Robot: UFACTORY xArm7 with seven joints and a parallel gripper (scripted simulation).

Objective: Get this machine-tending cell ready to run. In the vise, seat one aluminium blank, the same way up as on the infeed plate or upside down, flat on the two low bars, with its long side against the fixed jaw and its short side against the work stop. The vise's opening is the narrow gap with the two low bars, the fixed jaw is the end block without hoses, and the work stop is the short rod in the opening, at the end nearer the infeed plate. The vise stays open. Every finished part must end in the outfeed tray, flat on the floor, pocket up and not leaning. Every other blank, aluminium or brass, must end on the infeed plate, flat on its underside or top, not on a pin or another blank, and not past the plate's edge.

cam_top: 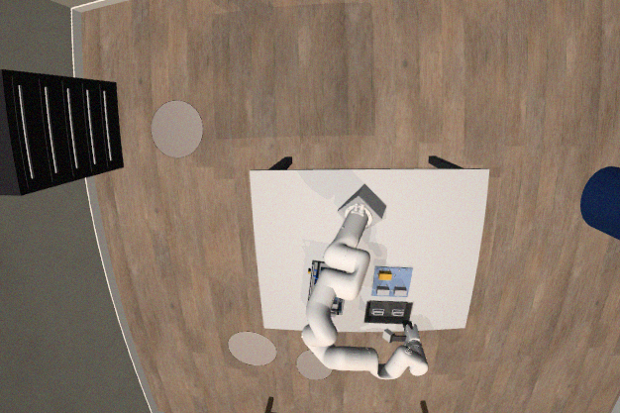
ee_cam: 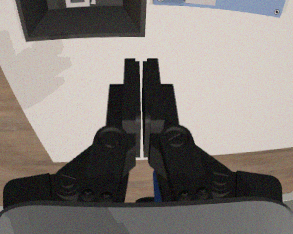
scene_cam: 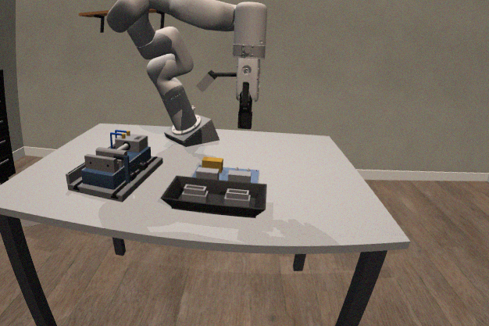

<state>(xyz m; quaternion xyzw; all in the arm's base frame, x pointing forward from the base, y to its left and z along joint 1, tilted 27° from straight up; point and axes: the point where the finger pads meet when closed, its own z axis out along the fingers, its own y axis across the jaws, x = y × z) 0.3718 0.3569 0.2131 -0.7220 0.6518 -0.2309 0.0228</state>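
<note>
The aluminium blank lies 70 mm behind my hand, 10 mm to the right of it and 180 mm below it. Also, from my hand: brass blank (150 mm behind, 110 mm to the right, 180 mm below).
</note>
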